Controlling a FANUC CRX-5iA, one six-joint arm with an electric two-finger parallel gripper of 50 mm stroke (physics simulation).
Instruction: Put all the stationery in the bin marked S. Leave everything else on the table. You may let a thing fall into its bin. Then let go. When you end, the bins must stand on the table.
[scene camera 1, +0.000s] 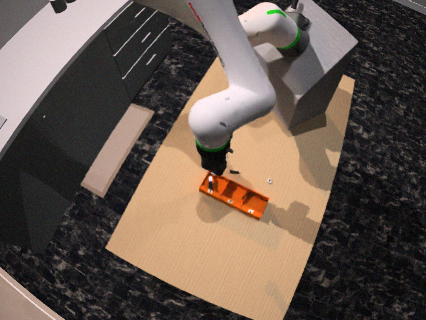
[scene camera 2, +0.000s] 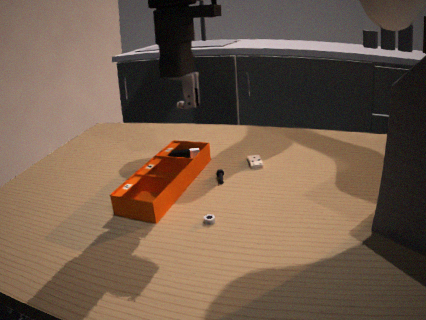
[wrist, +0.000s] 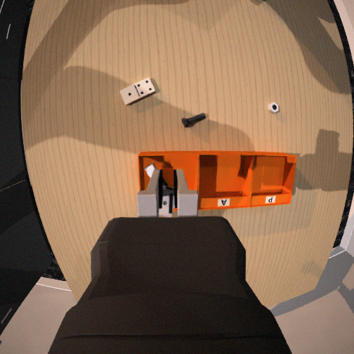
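Pixels of known places: gripper, fingertip midpoint: (scene camera 2: 192, 106); arm's base at its link origin: (scene camera 1: 292, 40).
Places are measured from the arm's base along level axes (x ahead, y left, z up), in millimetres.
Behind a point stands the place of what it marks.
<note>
My gripper (scene camera 1: 212, 175) (scene camera 2: 189, 106) @(x 535, y -124, z -195 mm) (wrist: 167, 180) is shut on a small grey sharpener (scene camera 2: 180, 104) @(x 559, y -123, z -190 mm) (wrist: 165, 204), mostly hidden by the fingers. It hangs high above the end compartment of the orange three-part bin row (scene camera 1: 240, 208) @(x 620, y -5, z -293 mm) (scene camera 2: 185, 182) @(x 535, y -34, z -312 mm) (wrist: 225, 153). In the wrist view the middle compartment is marked A and the right one P; the gripper covers the left one's label, and the scene views are too coarse to read it. A black thing with a white end (scene camera 1: 211, 186) @(x 574, y -135, z -294 mm) (scene camera 2: 194, 152) @(x 544, y -143, z -299 mm) (wrist: 150, 170) lies in that end compartment. The bins stand on the table.
A black bolt (scene camera 1: 234, 172) @(x 482, y -74, z -318 mm) (scene camera 2: 220, 176) @(x 478, y -71, z -316 mm) (wrist: 194, 120) lies beside the bins. A white nut (scene camera 1: 269, 180) @(x 469, y 66, z -316 mm) (scene camera 2: 209, 219) @(x 467, y 74, z -316 mm) (wrist: 273, 107) lies near the P end. A white domino (scene camera 2: 255, 161) @(x 419, y -147, z -317 mm) (wrist: 138, 91) lies farther from the bins, beyond the bolt.
</note>
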